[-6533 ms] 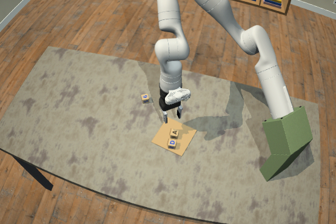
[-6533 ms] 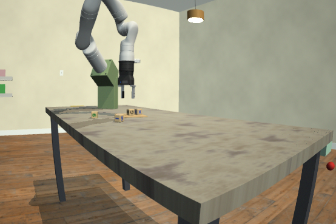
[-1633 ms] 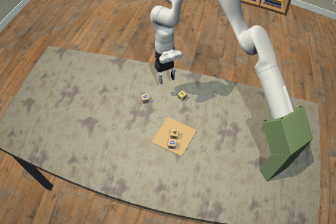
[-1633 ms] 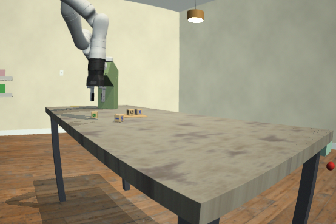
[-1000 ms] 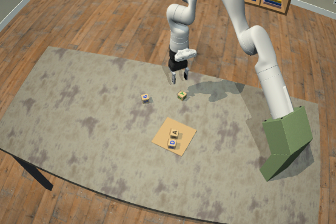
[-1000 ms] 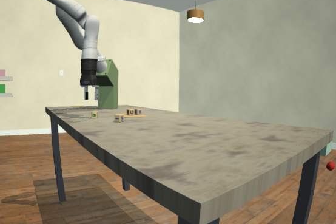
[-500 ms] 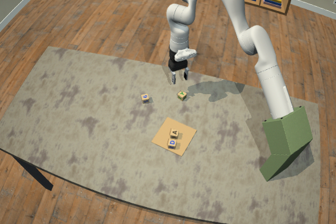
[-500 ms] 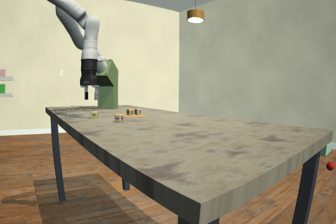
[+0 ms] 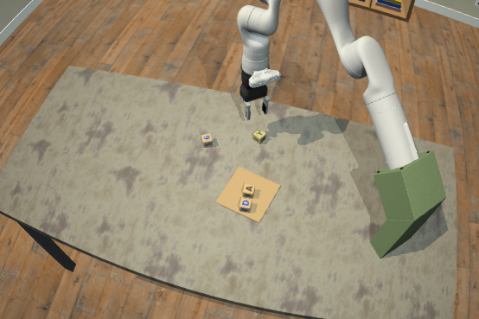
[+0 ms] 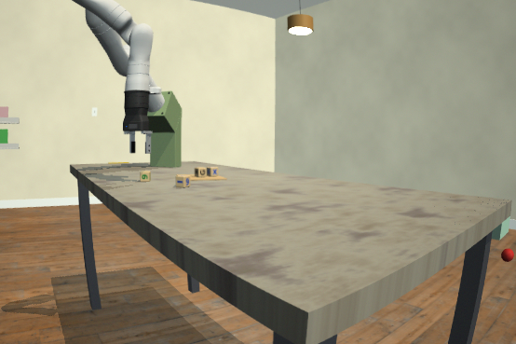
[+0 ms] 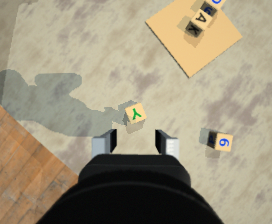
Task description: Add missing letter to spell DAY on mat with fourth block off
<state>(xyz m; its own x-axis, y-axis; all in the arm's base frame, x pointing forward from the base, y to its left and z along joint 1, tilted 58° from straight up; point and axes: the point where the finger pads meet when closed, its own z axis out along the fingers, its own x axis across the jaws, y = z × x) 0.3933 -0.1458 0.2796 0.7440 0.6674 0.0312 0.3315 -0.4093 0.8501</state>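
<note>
Right now my hand is 1 cm past the Y block, 3 cm to the right of it and 9 cm above it. From my hand the other things lie so: 6 block: 15 cm ahead, 5 cm to the left, 9 cm below; then D block: 3 cm ahead, 28 cm to the left, 9 cm below.
</note>
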